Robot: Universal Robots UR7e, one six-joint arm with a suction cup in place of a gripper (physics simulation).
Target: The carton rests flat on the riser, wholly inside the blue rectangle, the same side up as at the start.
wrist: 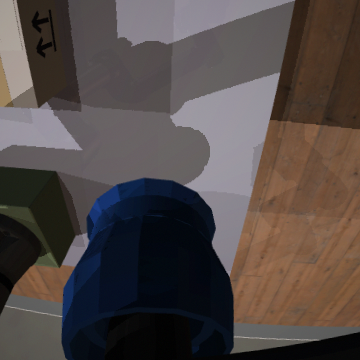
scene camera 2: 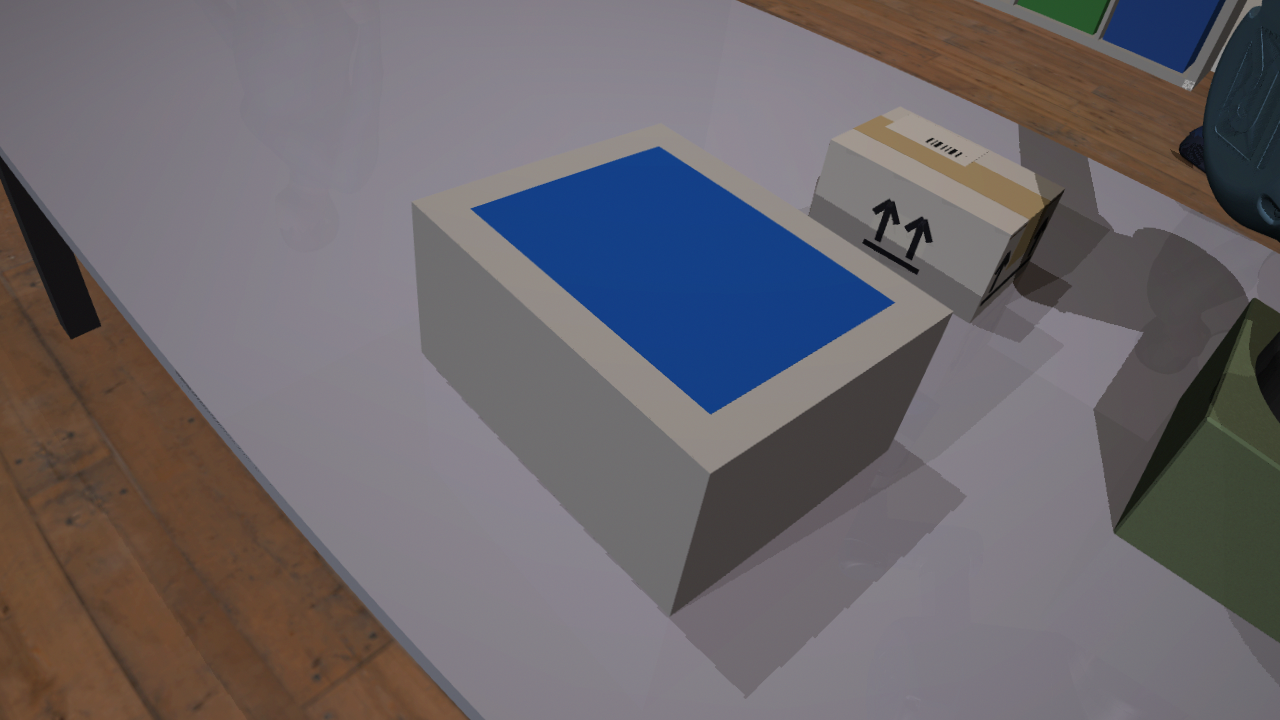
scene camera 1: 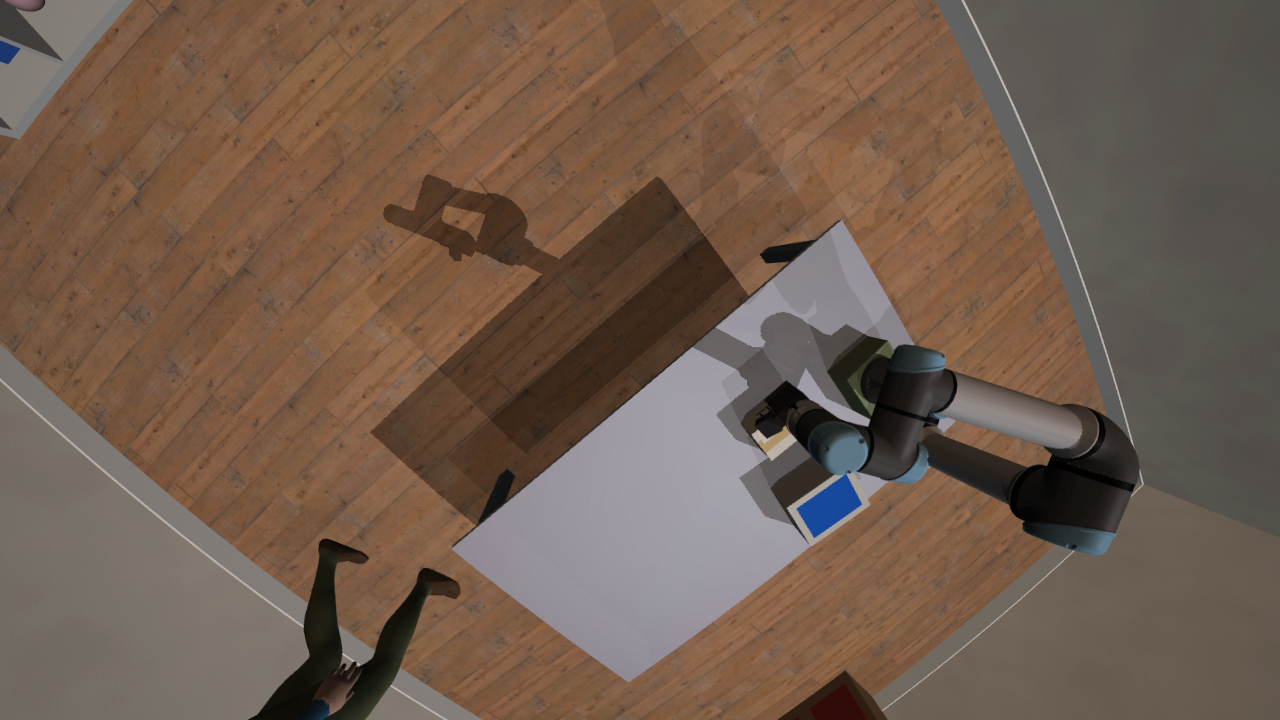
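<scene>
My suction cup (wrist: 149, 250) is 5 cm from the lens. There is also a carton (wrist: 39, 74), and I see that the carton is 40 cm from the lens. The marked spots on my suction cup and the carton are 36 cm apart.
</scene>
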